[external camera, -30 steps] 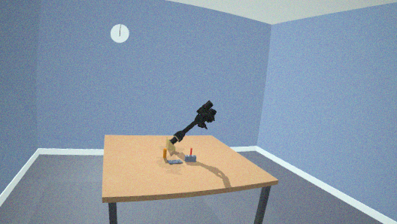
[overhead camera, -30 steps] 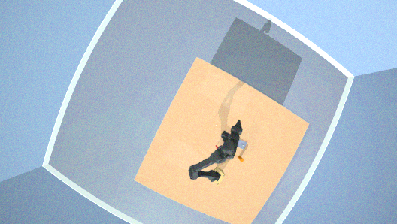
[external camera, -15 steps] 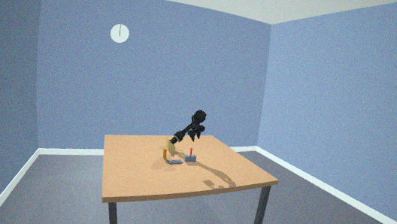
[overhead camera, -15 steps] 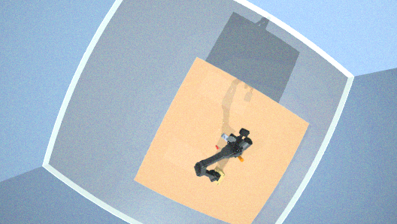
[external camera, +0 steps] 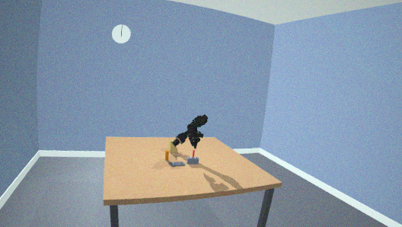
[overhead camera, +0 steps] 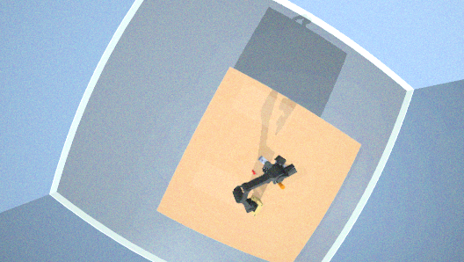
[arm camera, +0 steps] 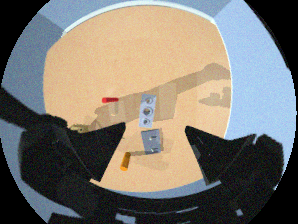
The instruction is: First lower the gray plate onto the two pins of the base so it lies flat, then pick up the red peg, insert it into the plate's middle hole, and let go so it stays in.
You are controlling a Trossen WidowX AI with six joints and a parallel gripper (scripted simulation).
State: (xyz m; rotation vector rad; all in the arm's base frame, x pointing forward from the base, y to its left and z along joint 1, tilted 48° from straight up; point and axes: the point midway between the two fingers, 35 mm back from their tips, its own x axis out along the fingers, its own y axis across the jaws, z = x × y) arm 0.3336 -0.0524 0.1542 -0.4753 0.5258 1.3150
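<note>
Right now the gray block is 110 mm below my gripper tip and 10 mm behind it. Round my gripper tip: small orange piece: 200 mm to the right, 110 mm below, 110 mm behind; then red peg: 110 mm below, 110 mm behind, 50 mm to the left.
</note>
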